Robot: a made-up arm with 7 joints. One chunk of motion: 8 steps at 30 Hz.
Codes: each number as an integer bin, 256 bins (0 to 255) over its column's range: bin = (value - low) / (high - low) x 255, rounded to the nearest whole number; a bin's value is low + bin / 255 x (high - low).
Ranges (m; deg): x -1.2..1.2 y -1.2..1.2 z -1.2..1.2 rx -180..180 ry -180..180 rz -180..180
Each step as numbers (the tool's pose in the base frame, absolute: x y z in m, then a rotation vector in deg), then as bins.
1 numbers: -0.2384 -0.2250 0.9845 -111.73 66.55 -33.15
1 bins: 102 104 232 48 175 104
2 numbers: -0.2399 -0.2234 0.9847 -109.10 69.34 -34.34
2 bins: 102 104 232 50 177 103
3 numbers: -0.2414 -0.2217 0.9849 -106.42 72.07 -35.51
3 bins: 102 104 232 52 179 102
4 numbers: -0.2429 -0.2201 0.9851 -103.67 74.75 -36.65
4 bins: 102 104 232 54 180 102
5 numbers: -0.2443 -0.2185 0.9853 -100.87 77.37 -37.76
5 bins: 102 104 232 56 182 101
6 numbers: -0.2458 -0.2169 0.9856 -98.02 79.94 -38.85
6 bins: 101 104 232 58 184 100
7 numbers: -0.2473 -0.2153 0.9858 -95.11 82.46 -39.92
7 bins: 101 105 232 60 186 99
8 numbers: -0.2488 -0.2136 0.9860 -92.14 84.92 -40.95
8 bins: 101 105 232 62 188 98
